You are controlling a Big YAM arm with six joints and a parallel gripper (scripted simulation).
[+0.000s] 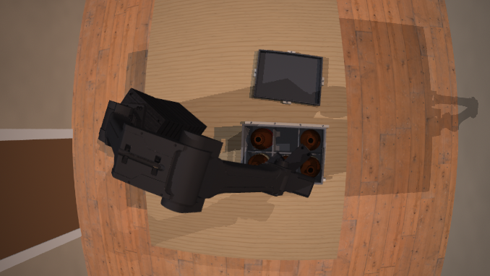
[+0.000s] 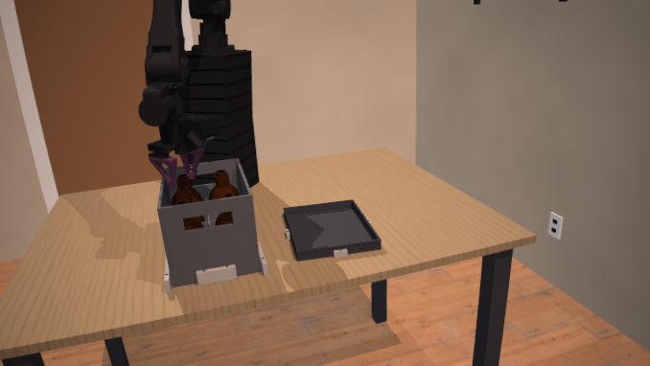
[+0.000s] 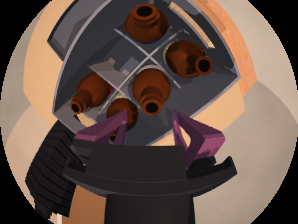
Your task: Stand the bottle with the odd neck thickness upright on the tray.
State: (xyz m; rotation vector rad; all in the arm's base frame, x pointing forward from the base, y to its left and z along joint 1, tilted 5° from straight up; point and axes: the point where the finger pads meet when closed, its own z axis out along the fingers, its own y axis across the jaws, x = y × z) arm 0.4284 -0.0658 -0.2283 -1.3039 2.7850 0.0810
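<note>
The grey crate is 100 mm below my hand and 50 mm to the left of it. Also, from my hand: dark tray 320 mm to the left, 170 mm below, 30 mm behind.
</note>
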